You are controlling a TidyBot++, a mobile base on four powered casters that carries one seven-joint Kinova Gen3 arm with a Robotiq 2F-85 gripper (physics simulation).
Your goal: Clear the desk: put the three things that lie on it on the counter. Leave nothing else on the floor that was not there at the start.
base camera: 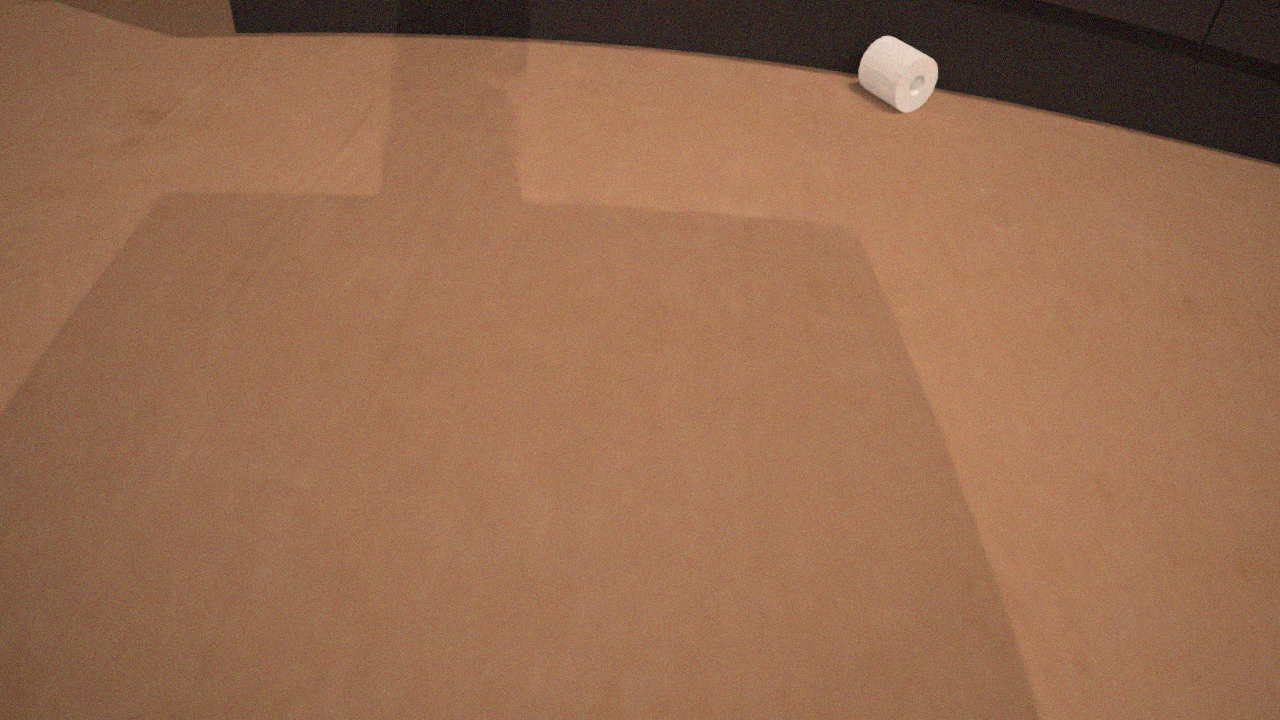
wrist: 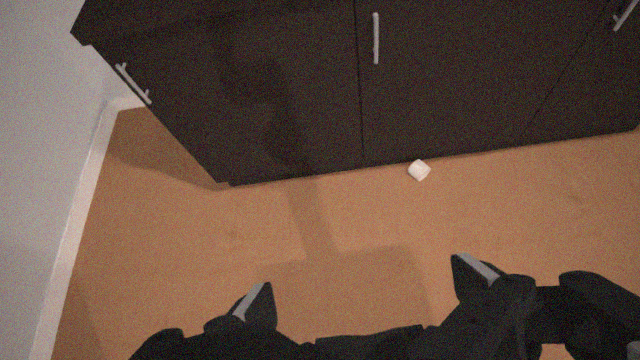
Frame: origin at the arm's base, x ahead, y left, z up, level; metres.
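Seen in the pictures: gripper, fingertip midpoint: [wrist: 362,288].
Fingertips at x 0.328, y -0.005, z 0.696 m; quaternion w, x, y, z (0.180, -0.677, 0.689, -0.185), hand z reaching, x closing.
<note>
A point is followed by its place in that frame.
My gripper [wrist: 362,288] @[x 0.328, y -0.005, z 0.696 m] is open and empty, its two fingers wide apart at the bottom of the wrist view, with floor behind them. The dark counter [base camera: 671,31] @[x 0.998, y -0.067, z -0.373 m] [wrist: 425,90] @[x 0.929, y -0.289, z 0.115 m] stands ahead, its front with doors and bar handles facing me. No things on the counter's top show in either view. The desk and things lying on it do not show. A white roll [base camera: 897,74] @[x 0.883, y -0.310, z -0.348 m] [wrist: 419,170] @[x 0.902, y -0.318, z -0.331 m] with a hole through its middle lies on its side on the floor, close to the counter's foot.
A pale wall [wrist: 40,125] @[x 1.297, y 1.246, z -0.027 m] with a white skirting board [wrist: 75,220] @[x 0.969, y 1.257, z -0.339 m] runs along the left of the wrist view. A strip of floor lies between it and the counter's left end. The robot's shadow falls on the brown floor [base camera: 626,447] @[x 0.392, y -0.028, z -0.397 m] [wrist: 370,215] @[x 0.774, y -0.090, z -0.397 m] and on the counter front.
</note>
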